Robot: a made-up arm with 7 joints. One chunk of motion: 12 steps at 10 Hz.
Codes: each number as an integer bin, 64 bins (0 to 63) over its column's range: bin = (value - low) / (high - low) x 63, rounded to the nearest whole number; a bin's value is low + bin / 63 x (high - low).
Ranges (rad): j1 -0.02..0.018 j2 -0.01..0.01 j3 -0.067..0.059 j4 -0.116..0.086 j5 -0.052..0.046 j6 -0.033..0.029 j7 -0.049..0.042
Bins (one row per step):
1: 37 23 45 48 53 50 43
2: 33 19 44 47 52 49 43
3: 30 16 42 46 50 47 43
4: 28 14 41 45 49 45 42
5: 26 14 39 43 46 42 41
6: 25 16 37 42 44 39 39
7: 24 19 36 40 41 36 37
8: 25 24 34 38 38 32 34
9: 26 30 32 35 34 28 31
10: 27 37 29 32 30 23 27
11: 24 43 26 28 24 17 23
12: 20 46 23 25 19 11 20
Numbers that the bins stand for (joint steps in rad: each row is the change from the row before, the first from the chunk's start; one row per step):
1: 0.00232 -0.00270 0.02300 0.03790 0.03044 0.01621 0.01311
2: -0.00010 -0.00397 0.02100 0.03470 0.02889 0.01522 0.01311
3: -0.00190 -0.00492 0.01700 0.03149 0.02578 0.01325 0.01311
4: -0.00311 -0.00556 0.01500 0.02829 0.02422 0.01129 0.01167
5: -0.00432 -0.00556 0.01100 0.02187 0.01956 0.00833 0.01022
6: -0.00492 -0.00492 0.00700 0.01867 0.01644 0.00538 0.00733
7: -0.00552 -0.00397 0.00500 0.01225 0.01178 0.00243 0.00444
8: -0.00492 -0.00238 0.00100 0.00584 0.00711 -0.00151 0.00011
9: -0.00432 -0.00048 -0.00300 -0.00378 0.00089 -0.00544 -0.00422
10: -0.00371 0.00175 -0.00900 -0.01340 -0.00533 -0.01037 -0.01000
11: -0.00552 0.00365 -0.01500 -0.02622 -0.01467 -0.01627 -0.01578
12: -0.00794 0.00460 -0.02100 -0.03584 -0.02244 -0.02217 -0.02011

